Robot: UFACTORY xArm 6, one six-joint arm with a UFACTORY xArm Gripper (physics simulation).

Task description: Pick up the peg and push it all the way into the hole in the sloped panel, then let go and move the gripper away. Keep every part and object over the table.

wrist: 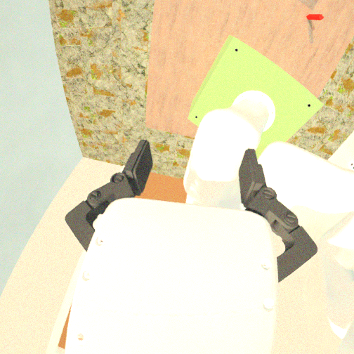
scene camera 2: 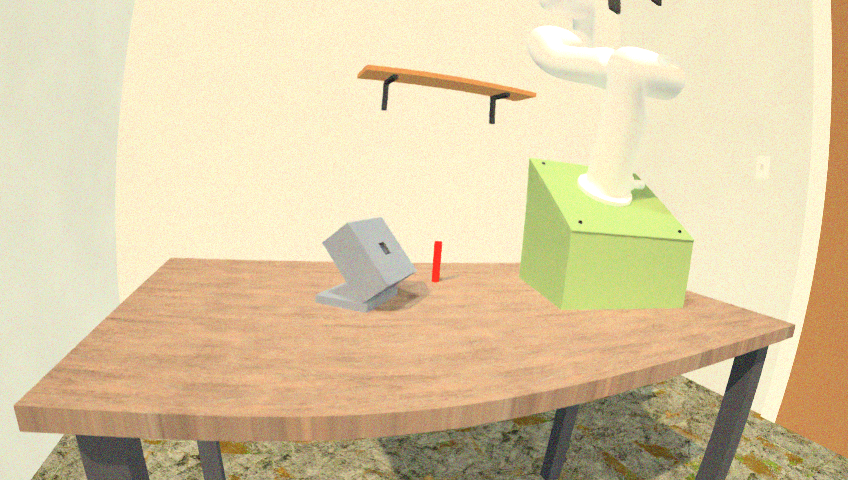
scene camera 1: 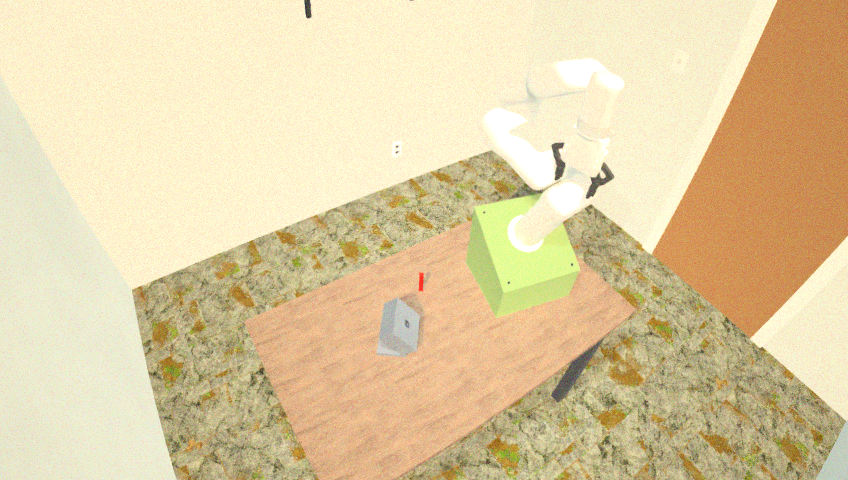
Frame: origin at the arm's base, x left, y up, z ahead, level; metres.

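Seen in the pictures: gripper, fingertip midpoint: (scene camera 2: 634,7) (scene camera 1: 573,187); arm's base, link origin: (scene camera 2: 604,191) (scene camera 1: 525,234).
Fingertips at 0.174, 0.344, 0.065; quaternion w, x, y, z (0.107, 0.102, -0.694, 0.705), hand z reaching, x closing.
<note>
Pixels of each thing's top centre, then the offset from my fingertips to it, as dx, dy, dz. Level surfaces: height alone.
- red peg, top centre: (scene camera 2: 438,241) (scene camera 1: 421,274) -0.267, -0.476, +0.261
- table, surface height: dy -0.556
- grey sloped panel, top centre: (scene camera 2: 371,219) (scene camera 1: 398,315) -0.122, -0.424, +0.415
The red peg (scene camera 1: 421,281) (scene camera 2: 436,261) (wrist: 315,17) stands upright on the table (scene camera 1: 357,410) (scene camera 2: 267,356) (wrist: 172,75), between the sloped panel and the robot's base. The grey sloped panel (scene camera 1: 410,340) (scene camera 2: 392,264) has a small dark square hole in its tilted face, which faces toward the base side. Part of its edge shows at the top of the wrist view. My gripper (scene camera 1: 574,186) (scene camera 2: 636,7) (wrist: 195,155) is open and empty. It is high up above the base area, well away from the peg and the panel.
The green base box (scene camera 1: 535,267) (scene camera 2: 624,273) (wrist: 220,90) stands at the table's right end, with the white arm folded above it. The arm's own links show close beyond the fingers in the wrist view. A wooden wall shelf (scene camera 2: 446,81) hangs behind the table.
</note>
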